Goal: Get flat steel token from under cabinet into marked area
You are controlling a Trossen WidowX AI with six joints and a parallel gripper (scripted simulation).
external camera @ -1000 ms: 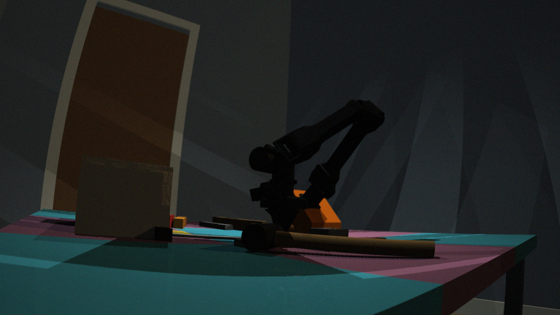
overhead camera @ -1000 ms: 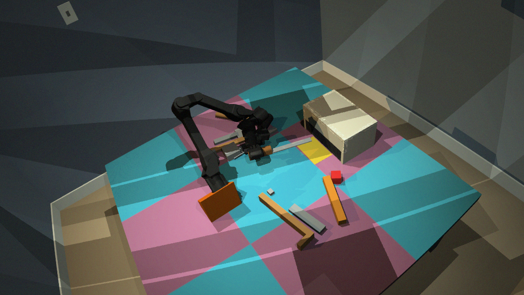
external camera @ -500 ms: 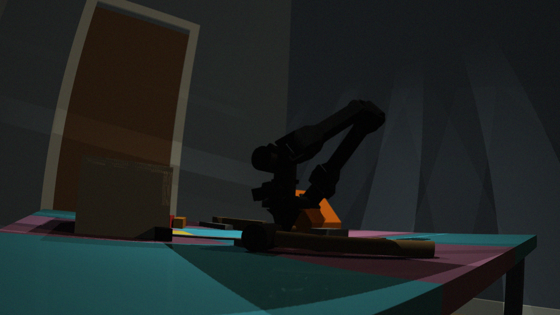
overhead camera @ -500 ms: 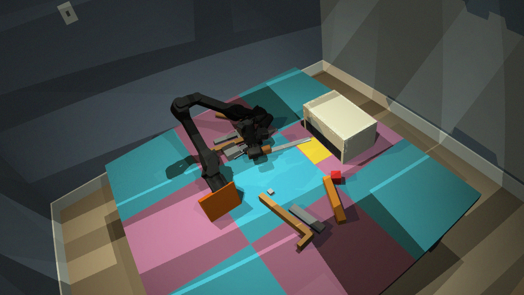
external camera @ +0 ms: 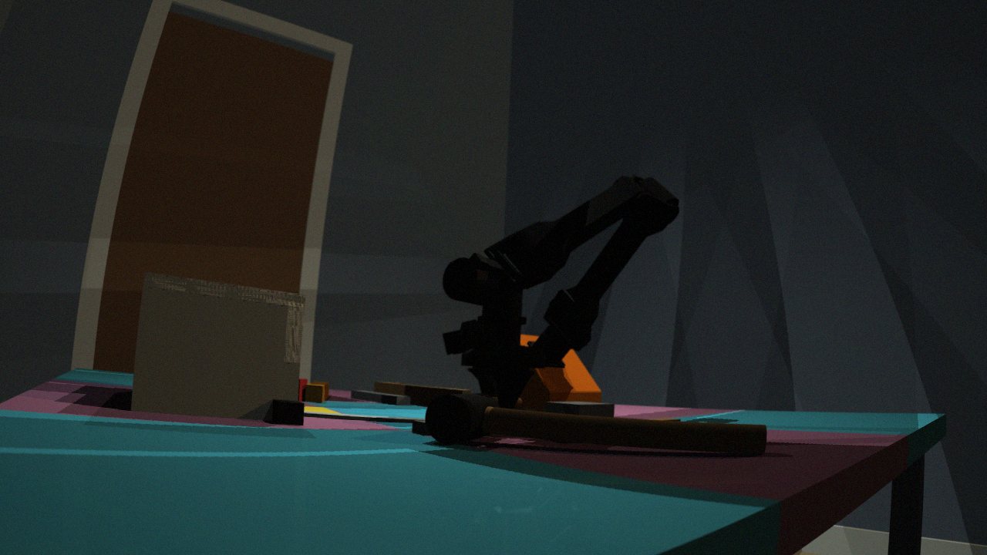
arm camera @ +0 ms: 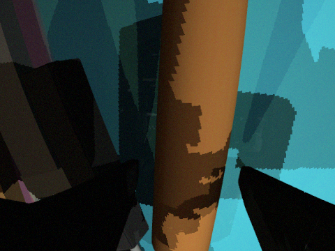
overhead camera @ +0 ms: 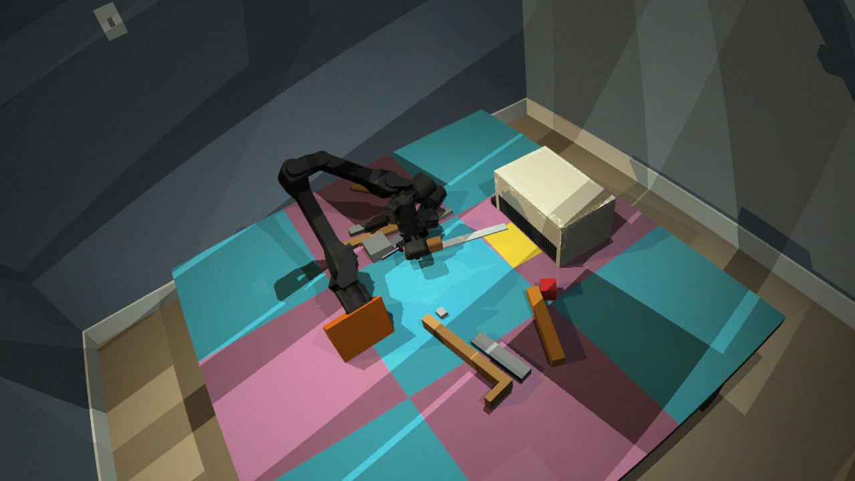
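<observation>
Now: the screwdriver 5 cm to the left of my gripper tip and 2 cm behind it. Round my gripper tip: long wooden stick (14 cm to the left, 4 cm behind); small grey cube (22 cm to the right, 7 cm behind); grey block (9 cm to the left, 8 cm behind, 1 cm above).
</observation>
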